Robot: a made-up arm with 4 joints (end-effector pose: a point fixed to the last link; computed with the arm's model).
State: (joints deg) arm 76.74 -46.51 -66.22 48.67
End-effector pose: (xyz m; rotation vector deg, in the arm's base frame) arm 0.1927 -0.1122 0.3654 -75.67 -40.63 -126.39
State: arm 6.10 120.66 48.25 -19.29
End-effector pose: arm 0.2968 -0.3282 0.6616 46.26 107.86 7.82
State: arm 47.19 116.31 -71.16 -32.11
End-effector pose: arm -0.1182 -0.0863 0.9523 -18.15 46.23 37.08
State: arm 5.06 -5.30 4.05 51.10
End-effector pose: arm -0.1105 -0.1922 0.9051 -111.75 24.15 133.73
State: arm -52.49 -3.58 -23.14 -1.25
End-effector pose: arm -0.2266 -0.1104 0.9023 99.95 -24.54 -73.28
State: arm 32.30 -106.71 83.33 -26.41
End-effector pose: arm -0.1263 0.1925 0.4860 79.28 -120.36 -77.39
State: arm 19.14 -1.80 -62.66 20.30
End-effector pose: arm 0.2319 0.0585 0.7747 2.98 -1.91 -118.49
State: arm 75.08 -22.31 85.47 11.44
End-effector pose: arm -0.3358 -0.1356 0.8837 -104.46 30.17 132.36
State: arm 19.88 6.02 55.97 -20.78
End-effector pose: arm -0.2708 -0.3458 0.7273 116.54 26.87 -80.03
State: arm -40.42 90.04 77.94 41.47
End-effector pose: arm 0.1939 -0.4897 0.6699 103.88 103.18 -39.50
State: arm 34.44 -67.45 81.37 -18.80
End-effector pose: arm -0.3064 0.0960 0.6201 114.35 -77.99 -89.25
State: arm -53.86 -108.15 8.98 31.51
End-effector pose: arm -0.1967 0.0175 0.8432 -72.84 36.20 37.00
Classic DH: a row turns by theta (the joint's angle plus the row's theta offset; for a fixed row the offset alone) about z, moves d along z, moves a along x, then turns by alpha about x. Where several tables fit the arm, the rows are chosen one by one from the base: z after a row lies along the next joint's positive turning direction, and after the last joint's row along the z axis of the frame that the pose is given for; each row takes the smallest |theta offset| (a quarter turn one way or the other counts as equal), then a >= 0, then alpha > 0; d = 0 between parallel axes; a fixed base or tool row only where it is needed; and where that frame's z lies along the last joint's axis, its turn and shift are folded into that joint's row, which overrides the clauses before.
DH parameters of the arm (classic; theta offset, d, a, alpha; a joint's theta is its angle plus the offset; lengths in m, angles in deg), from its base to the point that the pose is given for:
base (fixed): 0 0.6744 -0.0583 -90
joint 1: 0 -0.1568 0.0718 90
joint 2: 41.91 -0.1174 0.0347 101.61
joint 3: 7.29 0.0978 -0.0858 58.65
joint 4: 84.62 -0.4072 0.008 -115.89
tool (fixed): -87.01 0.0206 0 0

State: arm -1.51 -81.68 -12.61 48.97
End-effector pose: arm 0.0100 -0.0950 0.9366 -51.23 69.74 93.76
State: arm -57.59 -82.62 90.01 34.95
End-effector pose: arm 0.1115 0.1534 0.4939 -86.93 30.76 -53.14
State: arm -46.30 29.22 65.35 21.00
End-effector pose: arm -0.0939 -0.4396 0.5089 157.82 46.11 -8.00
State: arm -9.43 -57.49 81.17 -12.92
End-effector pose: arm -0.2383 0.0508 0.4569 -152.92 70.04 38.33
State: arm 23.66 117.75 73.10 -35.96
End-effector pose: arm 0.2145 -0.3761 0.4149 70.09 133.19 9.75
